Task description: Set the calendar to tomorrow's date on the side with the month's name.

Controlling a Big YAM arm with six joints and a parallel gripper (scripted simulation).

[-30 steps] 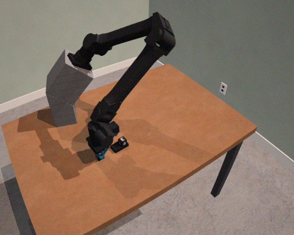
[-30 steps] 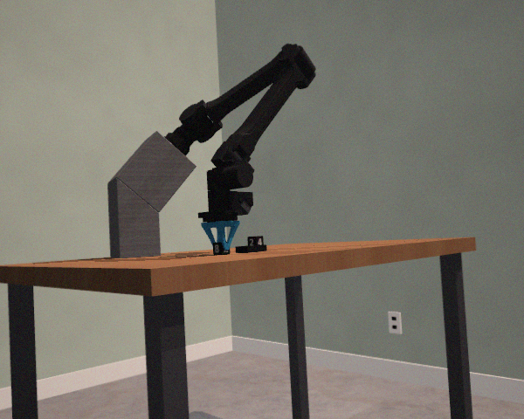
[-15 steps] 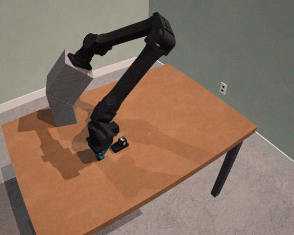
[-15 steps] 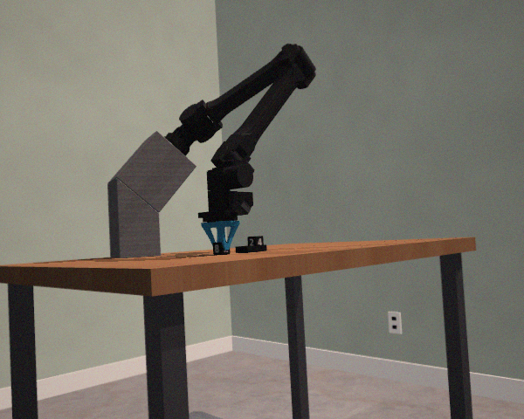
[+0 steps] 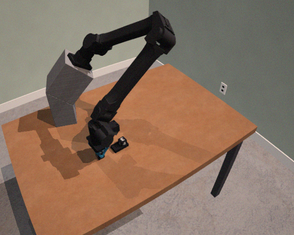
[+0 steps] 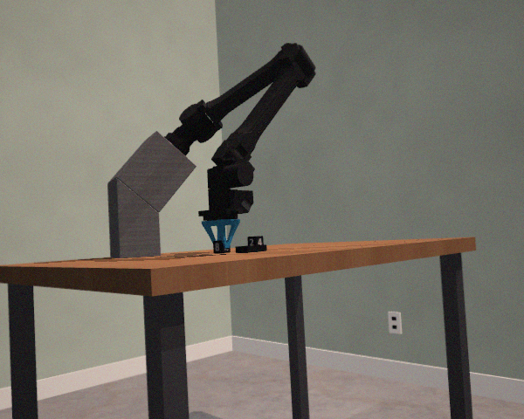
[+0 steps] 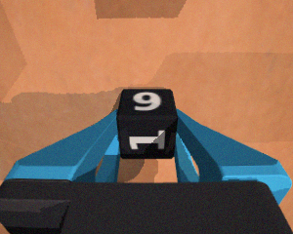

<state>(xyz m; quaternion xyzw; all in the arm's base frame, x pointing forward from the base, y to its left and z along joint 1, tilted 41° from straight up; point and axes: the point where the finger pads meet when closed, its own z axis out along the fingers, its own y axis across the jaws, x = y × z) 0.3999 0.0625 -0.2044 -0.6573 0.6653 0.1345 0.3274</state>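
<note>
Right now the black tray is 11 cm to the left of my hand, 1 cm below it and 1 cm behind it.
</note>
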